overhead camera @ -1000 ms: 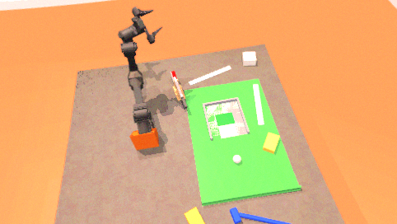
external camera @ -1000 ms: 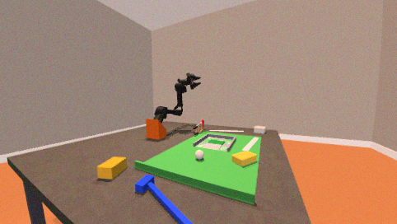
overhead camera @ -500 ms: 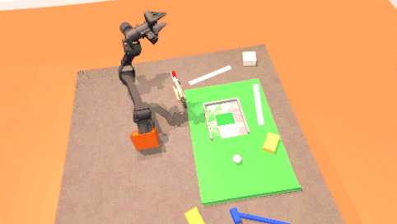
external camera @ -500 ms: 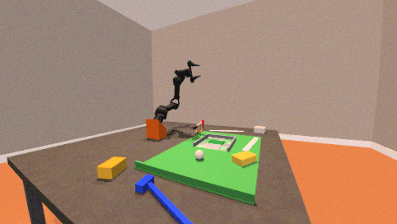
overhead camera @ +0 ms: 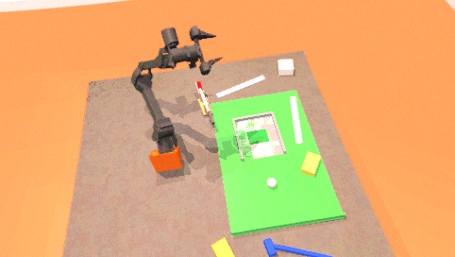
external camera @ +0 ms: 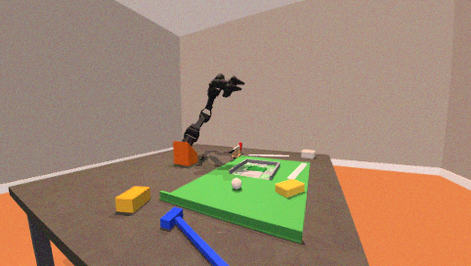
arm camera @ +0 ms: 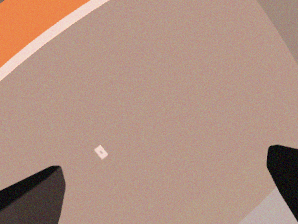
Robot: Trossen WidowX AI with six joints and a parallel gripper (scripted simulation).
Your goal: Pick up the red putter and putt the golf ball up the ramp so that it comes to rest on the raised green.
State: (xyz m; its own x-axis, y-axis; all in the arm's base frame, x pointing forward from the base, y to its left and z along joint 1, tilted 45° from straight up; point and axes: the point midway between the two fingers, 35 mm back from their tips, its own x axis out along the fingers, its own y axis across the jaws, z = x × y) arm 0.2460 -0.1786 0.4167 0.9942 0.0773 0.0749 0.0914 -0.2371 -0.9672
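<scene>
Now: gripper tip 9 cm past the red putter, 11 cm to the right of it and 43 cm above it. The rest, counted from my gripper tip: white golf ball 9 cm ahead, 43 cm to the right, 47 cm below; yellow block 21 cm behind, 65 cm to the right, 47 cm below; white cube 43 cm ahead, 23 cm to the left, 47 cm below.
</scene>
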